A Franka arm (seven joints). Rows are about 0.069 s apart.
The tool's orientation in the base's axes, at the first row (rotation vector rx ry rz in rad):
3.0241 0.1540 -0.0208
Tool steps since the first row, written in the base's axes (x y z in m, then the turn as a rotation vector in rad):
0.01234 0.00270 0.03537 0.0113 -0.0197 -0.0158
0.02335 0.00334 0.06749 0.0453 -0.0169 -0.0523
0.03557 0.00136 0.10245 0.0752 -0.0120 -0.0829
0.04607 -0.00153 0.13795 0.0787 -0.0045 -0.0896
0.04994 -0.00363 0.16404 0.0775 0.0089 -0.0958
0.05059 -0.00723 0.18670 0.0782 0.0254 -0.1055
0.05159 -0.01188 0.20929 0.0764 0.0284 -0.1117
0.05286 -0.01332 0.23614 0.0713 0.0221 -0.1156
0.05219 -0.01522 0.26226 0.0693 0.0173 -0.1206
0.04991 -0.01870 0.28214 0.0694 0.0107 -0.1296
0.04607 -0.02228 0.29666 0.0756 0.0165 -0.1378
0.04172 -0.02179 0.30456 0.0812 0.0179 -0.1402
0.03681 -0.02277 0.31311 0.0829 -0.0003 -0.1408
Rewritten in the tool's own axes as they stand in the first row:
0.01186 0.00257 -0.03554 0.0096 0.0188 0.0178
0.02225 0.00667 -0.06761 0.0444 0.0154 0.0535
0.03353 0.01380 -0.10222 0.0752 0.0102 0.0831
0.04299 0.02172 -0.13724 0.0796 0.0024 0.0889
0.04612 0.02712 -0.16295 0.0798 -0.0117 0.0935
0.04597 0.03330 -0.18506 0.0824 -0.0290 0.1013
0.04606 0.04053 -0.20698 0.0810 -0.0328 0.1071
0.04665 0.04510 -0.23350 0.0754 -0.0276 0.1118
0.04529 0.04985 -0.25923 0.0730 -0.0236 0.1173
0.04229 0.05529 -0.27856 0.0726 -0.0181 0.1270
0.03782 0.06007 -0.29255 0.0795 -0.0241 0.1344
0.03339 0.06003 -0.30042 0.0853 -0.0252 0.1366
0.02824 0.06146 -0.30877 0.0852 -0.0071 0.1393

